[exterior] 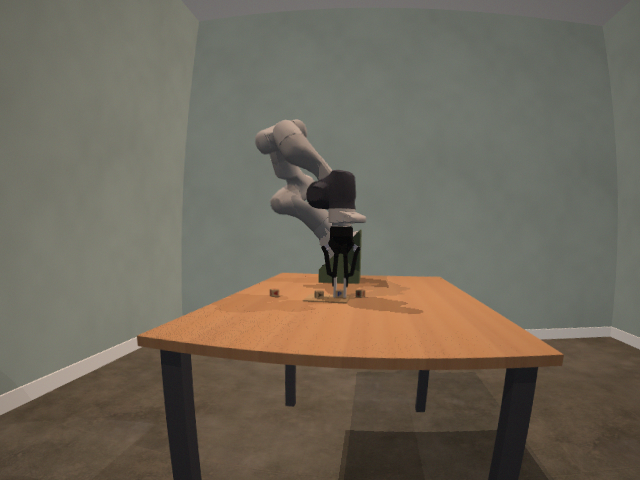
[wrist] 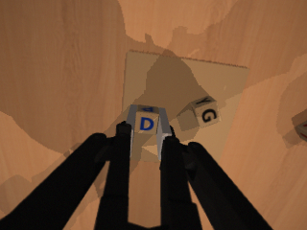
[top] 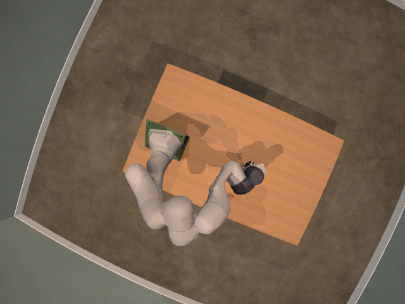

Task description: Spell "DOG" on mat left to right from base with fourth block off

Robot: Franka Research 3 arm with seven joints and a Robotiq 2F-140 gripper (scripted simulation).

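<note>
Right now my hand is 1 cm past the mat, 4 cm to the left of it and 4 cm above it. Round my hand: G block (1 cm ahead, 7 cm to the right, 2 cm below).
</note>
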